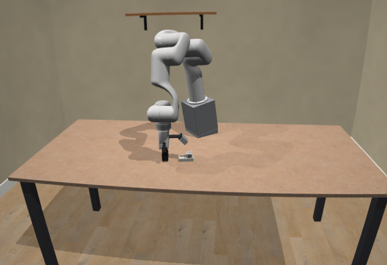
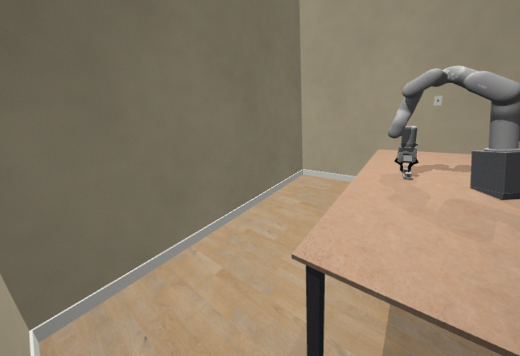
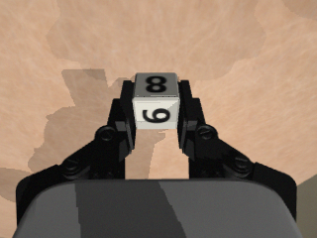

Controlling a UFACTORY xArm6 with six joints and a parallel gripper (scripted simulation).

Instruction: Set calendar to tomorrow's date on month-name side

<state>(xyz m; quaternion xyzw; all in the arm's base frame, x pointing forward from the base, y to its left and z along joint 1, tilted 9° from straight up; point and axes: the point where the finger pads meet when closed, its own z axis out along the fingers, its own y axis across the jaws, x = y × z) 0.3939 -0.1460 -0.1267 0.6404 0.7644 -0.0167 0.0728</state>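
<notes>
Now: hand 2 cm past the calendar tray, 10 cm to the right of it and 2 cm above it.
</notes>
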